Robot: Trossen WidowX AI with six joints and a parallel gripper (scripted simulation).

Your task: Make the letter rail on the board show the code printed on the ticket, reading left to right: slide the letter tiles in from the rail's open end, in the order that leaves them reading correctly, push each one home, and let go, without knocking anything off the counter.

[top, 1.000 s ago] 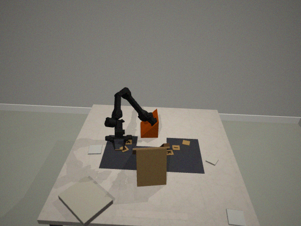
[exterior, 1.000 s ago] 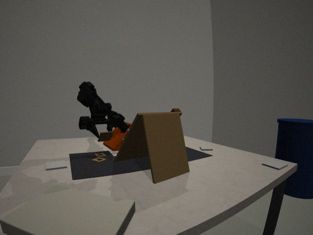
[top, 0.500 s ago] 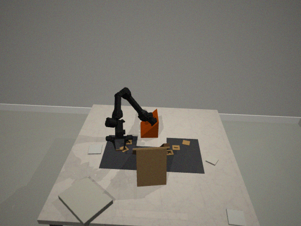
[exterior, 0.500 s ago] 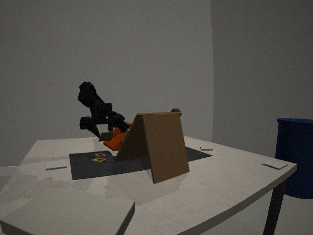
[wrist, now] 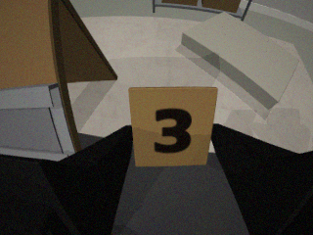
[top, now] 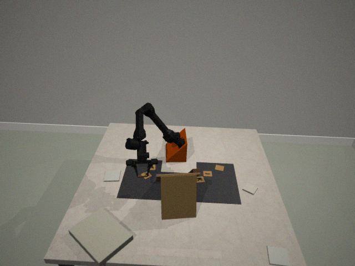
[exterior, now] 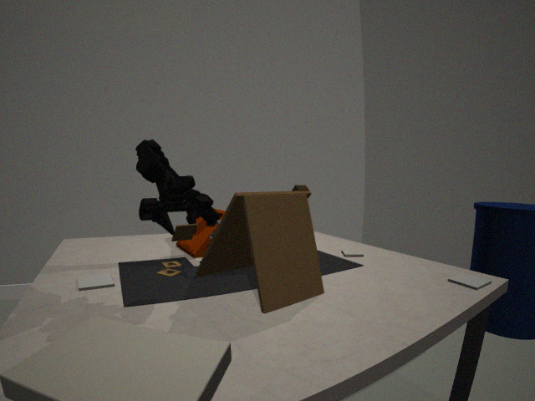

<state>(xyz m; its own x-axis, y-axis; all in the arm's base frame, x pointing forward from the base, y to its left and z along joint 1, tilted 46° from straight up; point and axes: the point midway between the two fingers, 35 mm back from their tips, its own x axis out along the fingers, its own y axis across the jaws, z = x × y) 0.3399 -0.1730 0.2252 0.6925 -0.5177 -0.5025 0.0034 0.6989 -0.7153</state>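
The white ticket is 6 cm behind my gripper tip, 21 cm to the left of it and 8 cm below it. Also, from my gripper tip: tile marked p: 19 cm behind, 2 cm to the left, 16 cm below; then dark mat: 16 cm behind, 24 cm to the left, 16 cm below; then tan tile marked 3: right at my gripper tip.
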